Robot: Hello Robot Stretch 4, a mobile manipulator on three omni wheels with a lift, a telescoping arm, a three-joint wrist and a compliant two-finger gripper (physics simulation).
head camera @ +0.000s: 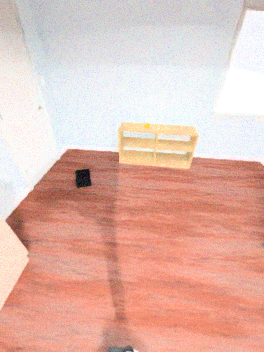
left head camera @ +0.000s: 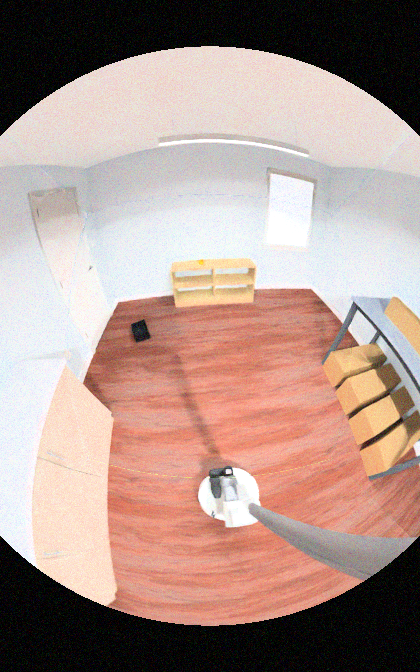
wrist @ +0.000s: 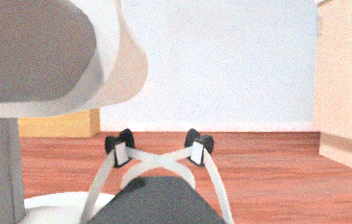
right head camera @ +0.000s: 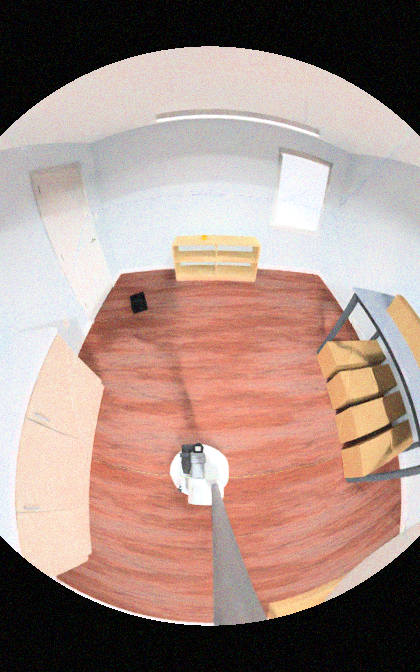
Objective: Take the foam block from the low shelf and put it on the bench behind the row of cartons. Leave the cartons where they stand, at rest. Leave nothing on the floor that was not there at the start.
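Frame: origin at the robot's base, x back, y right, z up, level; centimetres.
Seen in the pictures: gripper, fingertip midpoint: [wrist: 160,140].
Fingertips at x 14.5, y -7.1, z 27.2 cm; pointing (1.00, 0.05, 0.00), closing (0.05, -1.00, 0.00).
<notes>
A point is followed by its place in that frame.
A small yellow block [head camera: 147,126] @(x -259.6, y -1.1, z 61.0 cm) [left head camera: 201,262] [right head camera: 204,237], too small to make out in detail, sits on top of the low wooden shelf [head camera: 156,145] @(x -245.0, y 15.7, z 36.3 cm) [left head camera: 214,282] [right head camera: 216,257] against the far wall. The grey bench [left head camera: 369,303] [right head camera: 372,296] stands at the right in both side head views. Part of the row of cartons [left head camera: 404,320] [right head camera: 407,320] shows on its top; the rest is cut off by the view's edge. My gripper [wrist: 160,140] @(x 14.5, y -7.1, z 27.2 cm) is open and empty in the wrist view, above the floor and far from the shelf.
Several large cartons [left head camera: 367,392] [right head camera: 361,387] stand on the floor under the bench. A black box [head camera: 83,178] @(x -193.8, y -92.7, z -2.5 cm) [left head camera: 140,331] [right head camera: 138,302] lies on the floor left of the shelf. A pale cabinet [head camera: 10,260] @(x -54.8, y -95.2, z 27.4 cm) [left head camera: 75,440] [right head camera: 60,450] [wrist: 335,70] @(x 95.3, y -91.7, z 45.4 cm) stands along the left side.
</notes>
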